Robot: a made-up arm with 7 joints. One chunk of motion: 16 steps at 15 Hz.
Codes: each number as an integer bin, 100 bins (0 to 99) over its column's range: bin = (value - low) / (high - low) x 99, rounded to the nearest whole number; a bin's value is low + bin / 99 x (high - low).
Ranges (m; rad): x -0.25..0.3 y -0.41..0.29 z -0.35..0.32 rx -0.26..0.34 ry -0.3..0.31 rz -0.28..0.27
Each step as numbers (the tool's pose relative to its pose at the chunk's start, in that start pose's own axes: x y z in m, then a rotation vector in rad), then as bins.
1 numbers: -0.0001 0.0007 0.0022 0.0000 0.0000 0.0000
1 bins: 45 58 52 43 49 50
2 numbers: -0.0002 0.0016 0.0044 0.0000 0.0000 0.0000
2 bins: 45 58 52 43 49 50
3 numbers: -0.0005 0.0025 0.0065 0.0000 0.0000 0.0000
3 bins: 45 58 53 43 49 50
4 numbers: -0.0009 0.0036 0.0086 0.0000 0.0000 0.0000
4 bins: 45 58 53 43 49 50
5 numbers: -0.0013 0.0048 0.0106 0.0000 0.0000 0.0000
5 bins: 45 59 53 43 49 50
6 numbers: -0.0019 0.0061 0.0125 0.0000 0.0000 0.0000
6 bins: 45 59 54 43 49 50
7 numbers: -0.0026 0.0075 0.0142 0.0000 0.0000 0.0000
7 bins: 45 59 54 43 49 50
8 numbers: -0.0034 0.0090 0.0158 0.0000 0.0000 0.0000
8 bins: 44 59 54 43 49 50
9 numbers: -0.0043 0.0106 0.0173 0.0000 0.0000 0.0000
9 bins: 44 59 54 43 49 50
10 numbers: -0.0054 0.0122 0.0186 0.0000 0.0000 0.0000
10 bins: 44 60 54 43 49 50
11 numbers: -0.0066 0.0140 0.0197 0.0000 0.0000 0.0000
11 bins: 44 60 55 43 49 50
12 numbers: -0.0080 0.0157 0.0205 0.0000 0.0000 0.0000
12 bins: 44 60 55 43 49 50
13 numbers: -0.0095 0.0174 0.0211 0.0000 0.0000 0.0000
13 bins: 43 60 55 43 49 50
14 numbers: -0.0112 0.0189 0.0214 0.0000 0.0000 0.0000
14 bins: 43 61 55 43 49 50
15 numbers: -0.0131 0.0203 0.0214 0.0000 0.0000 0.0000
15 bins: 43 61 55 43 49 50
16 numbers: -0.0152 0.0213 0.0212 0.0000 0.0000 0.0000
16 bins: 42 61 55 43 49 50
